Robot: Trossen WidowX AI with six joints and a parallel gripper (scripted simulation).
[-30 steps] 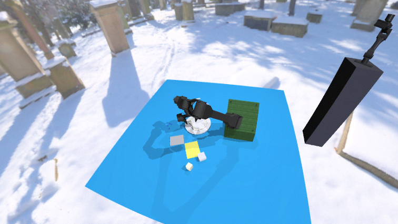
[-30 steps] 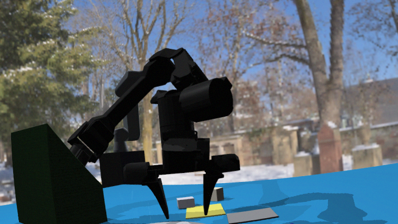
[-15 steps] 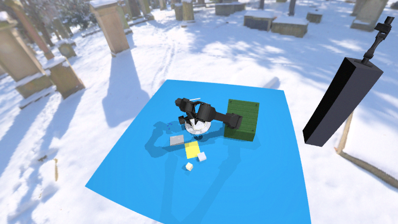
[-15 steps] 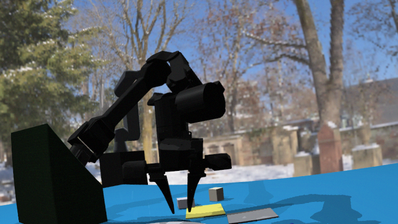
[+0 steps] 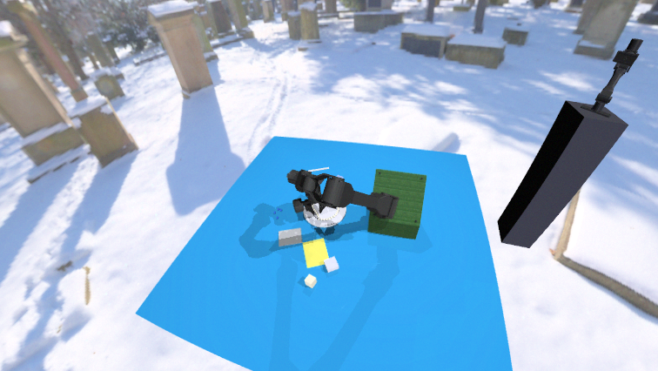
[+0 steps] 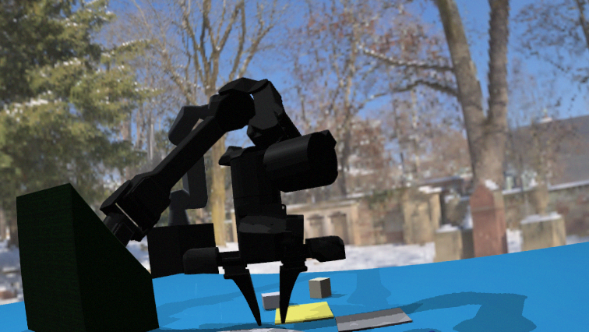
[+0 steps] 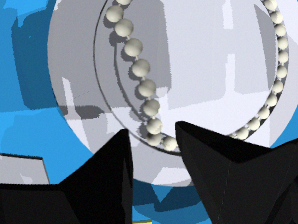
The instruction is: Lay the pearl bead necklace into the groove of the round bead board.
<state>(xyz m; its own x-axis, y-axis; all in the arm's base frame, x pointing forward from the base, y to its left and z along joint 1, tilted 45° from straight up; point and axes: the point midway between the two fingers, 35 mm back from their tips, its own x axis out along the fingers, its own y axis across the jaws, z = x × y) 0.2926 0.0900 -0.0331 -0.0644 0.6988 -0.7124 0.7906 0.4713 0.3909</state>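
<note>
Now: the round white bead board 1 cm behind my gripper tip, 5 cm to the right of it and 2 cm below it. The rest, counted from my gripper tip: yellow tile 6 cm behind, 17 cm to the left, 3 cm below; red object 9 cm ahead, 16 cm to the right, 3 cm below; grey tile 8 cm ahead, 13 cm to the left, 3 cm below.
</note>
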